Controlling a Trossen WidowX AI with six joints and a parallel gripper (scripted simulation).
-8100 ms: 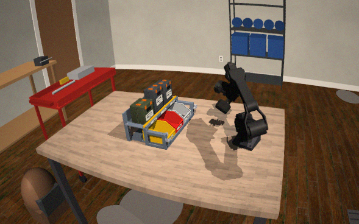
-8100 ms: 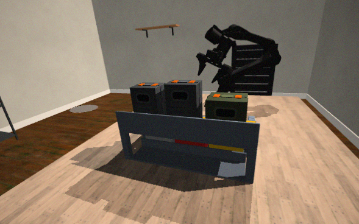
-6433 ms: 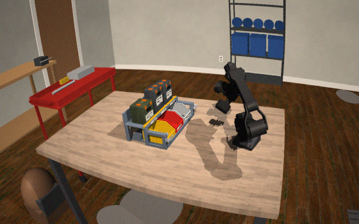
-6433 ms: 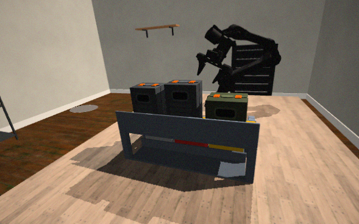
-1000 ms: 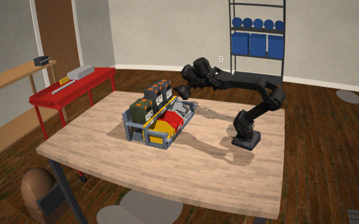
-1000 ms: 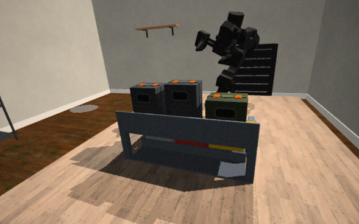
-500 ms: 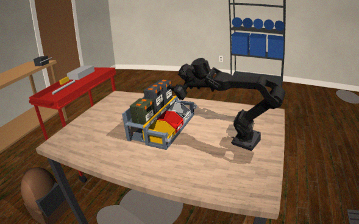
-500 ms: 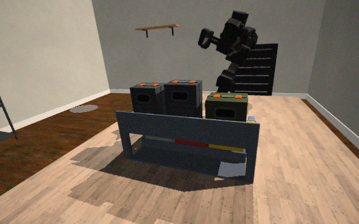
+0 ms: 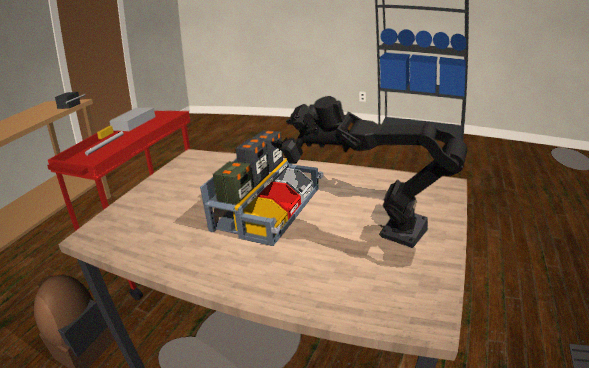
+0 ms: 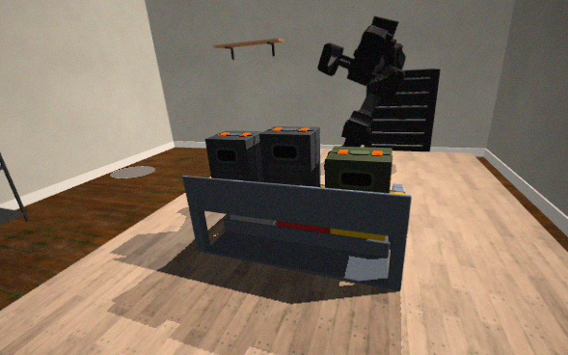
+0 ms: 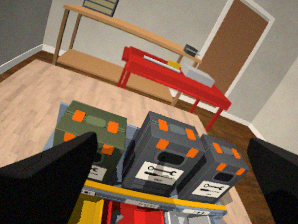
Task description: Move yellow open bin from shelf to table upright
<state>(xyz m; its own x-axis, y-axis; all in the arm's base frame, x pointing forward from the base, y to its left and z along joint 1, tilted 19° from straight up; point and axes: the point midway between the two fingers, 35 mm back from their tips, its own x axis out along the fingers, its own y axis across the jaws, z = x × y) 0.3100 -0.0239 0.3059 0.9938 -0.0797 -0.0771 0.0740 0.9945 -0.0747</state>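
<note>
The yellow open bin lies 100 mm ahead of my hand, 40 mm to the left of it and 270 mm below it. Round my hand: green case: 180 mm ahead, 50 mm to the left, 160 mm below; red bin: 110 mm ahead, 70 mm to the right, 270 mm below.
</note>
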